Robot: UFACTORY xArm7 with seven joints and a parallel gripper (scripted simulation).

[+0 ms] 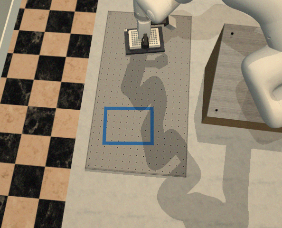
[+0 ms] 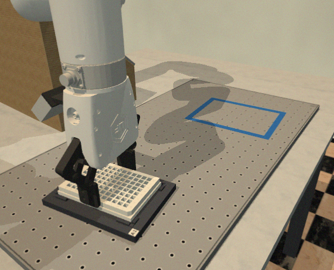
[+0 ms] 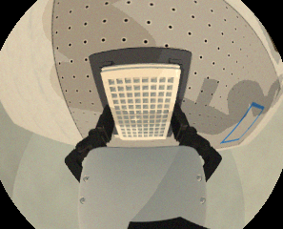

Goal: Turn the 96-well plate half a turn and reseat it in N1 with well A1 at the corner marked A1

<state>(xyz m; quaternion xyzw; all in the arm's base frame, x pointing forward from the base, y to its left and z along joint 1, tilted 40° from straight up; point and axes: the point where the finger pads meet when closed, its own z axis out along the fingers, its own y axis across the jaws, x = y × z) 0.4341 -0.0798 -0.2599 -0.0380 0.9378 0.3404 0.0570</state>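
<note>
Now: the white 96-well plate 10 mm below my hand. The rest, counted from my hand: dark plate nest N1: 30 mm below; A1 label: 80 mm ahead, 50 mm to the right, 20 mm below.
</note>
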